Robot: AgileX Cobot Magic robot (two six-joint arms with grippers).
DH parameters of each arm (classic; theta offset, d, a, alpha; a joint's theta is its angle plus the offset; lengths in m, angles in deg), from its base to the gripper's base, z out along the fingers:
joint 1: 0 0.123 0 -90
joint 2: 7.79 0 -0.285 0
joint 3: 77.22 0 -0.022 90
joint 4: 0 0.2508 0 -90
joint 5: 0 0 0.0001 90
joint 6: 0 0.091 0 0
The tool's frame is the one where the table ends.
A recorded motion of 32 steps. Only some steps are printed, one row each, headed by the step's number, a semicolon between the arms.
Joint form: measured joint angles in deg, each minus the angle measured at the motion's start. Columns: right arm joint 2, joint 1, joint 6, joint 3, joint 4, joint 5; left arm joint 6, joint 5, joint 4, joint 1, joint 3, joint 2.
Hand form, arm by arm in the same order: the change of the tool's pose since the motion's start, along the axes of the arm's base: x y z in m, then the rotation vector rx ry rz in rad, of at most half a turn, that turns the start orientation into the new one. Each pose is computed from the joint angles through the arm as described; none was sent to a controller.
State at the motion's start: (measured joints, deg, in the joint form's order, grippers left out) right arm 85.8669 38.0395 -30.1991 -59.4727 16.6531 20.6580; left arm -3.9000 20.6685 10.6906 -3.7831 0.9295 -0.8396
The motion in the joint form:
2: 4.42 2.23 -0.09 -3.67 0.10 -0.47; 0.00 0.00 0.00 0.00 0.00 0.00
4: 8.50 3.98 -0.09 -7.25 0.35 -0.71; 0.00 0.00 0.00 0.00 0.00 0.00
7: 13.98 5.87 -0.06 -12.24 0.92 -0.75; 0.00 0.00 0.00 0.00 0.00 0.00
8: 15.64 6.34 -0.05 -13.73 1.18 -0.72; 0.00 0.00 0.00 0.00 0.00 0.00
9: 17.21 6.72 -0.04 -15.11 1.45 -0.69; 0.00 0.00 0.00 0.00 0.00 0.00
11: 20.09 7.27 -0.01 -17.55 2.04 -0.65; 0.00 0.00 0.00 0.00 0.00 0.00
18: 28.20 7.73 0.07 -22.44 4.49 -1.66; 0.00 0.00 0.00 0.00 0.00 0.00
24: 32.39 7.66 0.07 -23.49 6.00 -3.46; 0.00 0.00 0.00 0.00 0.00 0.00
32: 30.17 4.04 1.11 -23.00 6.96 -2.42; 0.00 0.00 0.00 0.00 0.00 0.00
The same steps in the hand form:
2: 0.0075 0.0229 -0.0058 -0.0035 0.0037 0.0371; 0.0000 0.0000 0.0000 0.0000 0.0000 0.0000
4: 0.0144 0.0435 -0.0117 -0.0039 0.0095 0.0649; 0.0000 0.0000 0.0000 0.0000 0.0000 0.0000
7: 0.0239 0.0699 -0.0212 -0.0021 0.0217 0.0935; 0.0000 0.0000 0.0000 0.0000 0.0000 0.0000
8: 0.0268 0.0774 -0.0247 -0.0012 0.0272 0.0999; 0.0000 0.0000 0.0000 0.0000 0.0000 0.0000
9: 0.0297 0.0842 -0.0284 -0.0005 0.0330 0.1047; 0.0000 0.0000 0.0000 0.0000 0.0000 0.0000
11: 0.0352 0.0957 -0.0361 0.0012 0.0459 0.1101; 0.0000 0.0000 0.0000 0.0000 0.0000 0.0000
18: 0.0521 0.1189 -0.0704 0.0021 0.1002 0.0932; 0.0000 0.0000 0.0000 0.0000 0.0000 0.0000
24: 0.0599 0.1257 -0.0961 -0.0015 0.1309 0.0687; 0.0000 0.0000 0.0000 0.0000 0.0000 0.0000
32: 0.0760 0.1027 -0.0818 0.0340 0.1428 -0.0073; 0.0000 0.0000 0.0000 0.0000 0.0000 0.0000

